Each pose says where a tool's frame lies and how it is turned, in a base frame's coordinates. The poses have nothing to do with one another.
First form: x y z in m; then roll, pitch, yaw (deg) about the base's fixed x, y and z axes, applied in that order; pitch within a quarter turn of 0, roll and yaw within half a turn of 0.
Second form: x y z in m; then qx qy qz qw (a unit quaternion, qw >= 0). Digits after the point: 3 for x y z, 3 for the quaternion.
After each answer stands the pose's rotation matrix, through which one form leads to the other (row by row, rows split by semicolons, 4 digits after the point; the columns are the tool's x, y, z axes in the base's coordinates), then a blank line. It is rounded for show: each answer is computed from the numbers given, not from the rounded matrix.
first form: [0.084, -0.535, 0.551, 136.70, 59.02, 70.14]
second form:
[0.084, -0.535, 0.551, 0.558, 0.613, -0.190, 0.526]
0.1749 0.8842 0.4331; 0.4841 0.3058 -0.8198; -0.8573 0.3530 -0.3746

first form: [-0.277, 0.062, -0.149, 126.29, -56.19, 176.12]
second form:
[-0.277, 0.062, -0.149, -0.239, -0.779, -0.413, 0.406]
-0.5552 0.7082 -0.4361; 0.0377 0.5452 0.8375; 0.8309 0.4485 -0.3293

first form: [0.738, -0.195, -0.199, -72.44, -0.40, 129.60]
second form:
[0.738, -0.195, -0.199, -0.249, -0.536, 0.729, 0.345]
-0.6374 -0.2367 -0.7333; 0.7705 -0.1872 -0.6093; 0.0070 -0.9534 0.3017

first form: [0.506, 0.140, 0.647, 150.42, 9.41, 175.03]
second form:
[0.506, 0.140, 0.647, 0.021, 0.964, 0.251, 0.090]
-0.9828 -0.0051 0.1844; 0.0855 0.8734 0.4795; -0.1635 0.4870 -0.8580

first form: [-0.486, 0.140, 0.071, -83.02, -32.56, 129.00]
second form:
[-0.486, 0.140, 0.071, -0.084, -0.665, 0.569, 0.477]
-0.5304 -0.4306 -0.7302; 0.6550 0.3387 -0.6755; 0.5382 -0.8366 0.1024

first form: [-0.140, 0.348, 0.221, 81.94, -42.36, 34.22]
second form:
[-0.140, 0.348, 0.221, 0.665, -0.081, 0.434, 0.603]
0.6110 -0.6305 0.4787; 0.4156 -0.2592 -0.8718; 0.6738 0.7316 0.1036

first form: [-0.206, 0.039, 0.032, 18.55, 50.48, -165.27]
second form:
[-0.206, 0.039, 0.032, 0.436, -0.091, -0.894, 0.046]
-0.6154 0.0037 -0.7882; -0.1618 -0.9793 0.1217; -0.7714 0.2024 0.6033

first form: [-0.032, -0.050, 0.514, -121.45, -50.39, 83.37]
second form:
[-0.032, -0.050, 0.514, -0.451, -0.680, 0.017, 0.577]
0.0736 0.5941 -0.8010; 0.6333 0.5926 0.4978; 0.7704 -0.5439 -0.3326

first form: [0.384, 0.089, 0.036, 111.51, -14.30, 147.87]
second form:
[0.384, 0.089, 0.036, 0.294, 0.769, 0.565, 0.056]
-0.8206 0.3896 0.4181; 0.5154 0.1883 0.8360; 0.2470 0.9015 -0.3553

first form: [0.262, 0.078, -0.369, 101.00, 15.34, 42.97]
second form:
[0.262, 0.078, -0.369, 0.680, 0.359, 0.135, 0.624]
0.7056 0.3201 0.6322; 0.6573 0.0374 -0.7527; -0.2645 0.9467 -0.1840

